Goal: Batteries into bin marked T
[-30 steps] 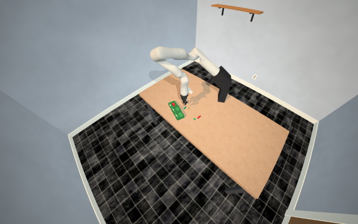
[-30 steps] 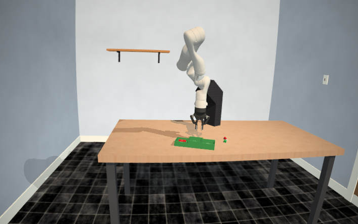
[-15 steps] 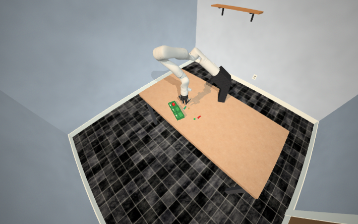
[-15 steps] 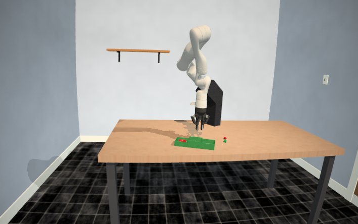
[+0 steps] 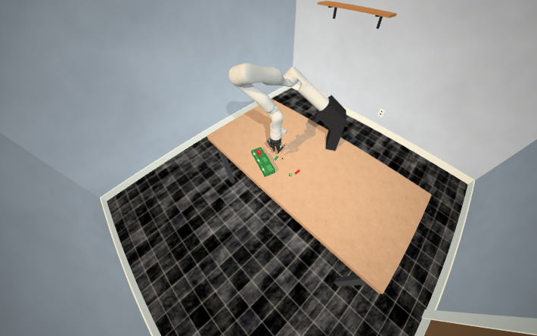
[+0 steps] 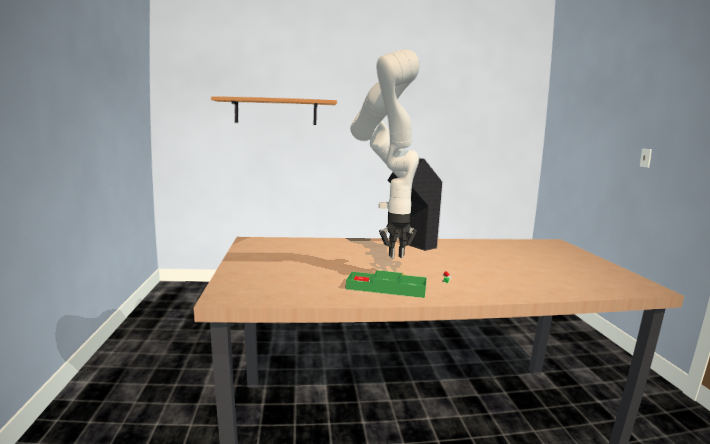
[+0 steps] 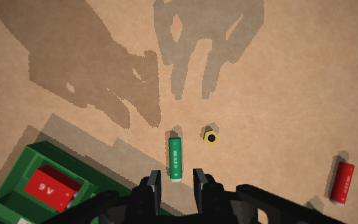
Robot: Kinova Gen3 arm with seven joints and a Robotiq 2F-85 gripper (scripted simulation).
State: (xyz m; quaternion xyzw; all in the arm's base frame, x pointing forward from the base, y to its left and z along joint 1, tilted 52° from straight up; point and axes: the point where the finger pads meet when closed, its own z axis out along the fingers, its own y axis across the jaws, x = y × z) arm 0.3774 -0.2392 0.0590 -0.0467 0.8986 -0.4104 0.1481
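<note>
The green cylindrical battery is 9 cm below my hand. The rest, counted from my hand: joined green bins: 7 cm to the right, 7 cm below, 7 cm ahead; then red 9 V battery: 13 cm to the right, 8 cm below, 2 cm ahead; then small yellow nut: 9 cm below, 4 cm to the left, 2 cm behind.
</note>
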